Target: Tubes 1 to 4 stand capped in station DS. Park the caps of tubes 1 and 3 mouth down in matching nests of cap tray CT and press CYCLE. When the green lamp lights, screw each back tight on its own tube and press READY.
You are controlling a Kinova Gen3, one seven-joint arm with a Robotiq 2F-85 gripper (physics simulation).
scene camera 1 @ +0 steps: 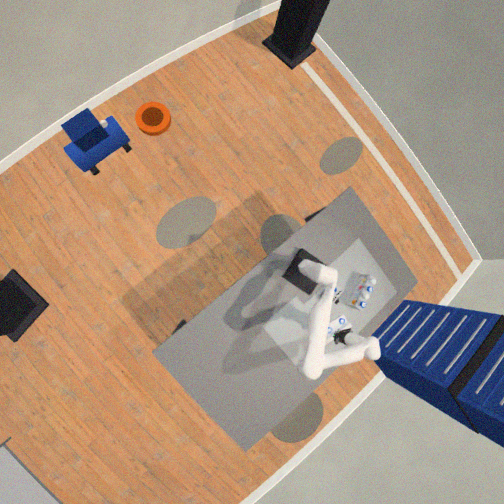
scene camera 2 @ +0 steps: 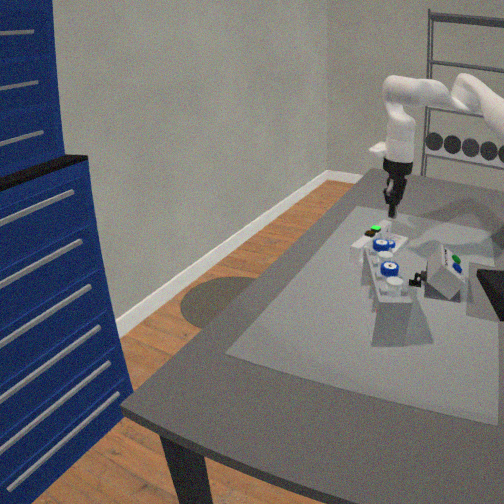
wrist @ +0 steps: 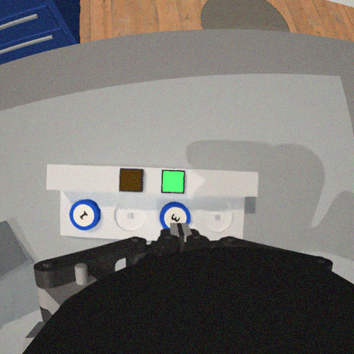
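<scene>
My gripper is shut and empty, above cap tray CT. In the wrist view, the blue-rimmed cap 1 and cap 3 lie in nests with numbers up; the fingertips overlap cap 3's lower edge. Two other nests are empty. The green lamp is lit, the amber lamp dark. In station DS, tube 1 and tube 3 have no blue caps; blue caps 2 and 4 are on their tubes.
The button box with a green button and a blue button stands beside station DS. A small black fixture is between them. The black arm base plate lies beyond. A blue drawer cabinet stands beside the table.
</scene>
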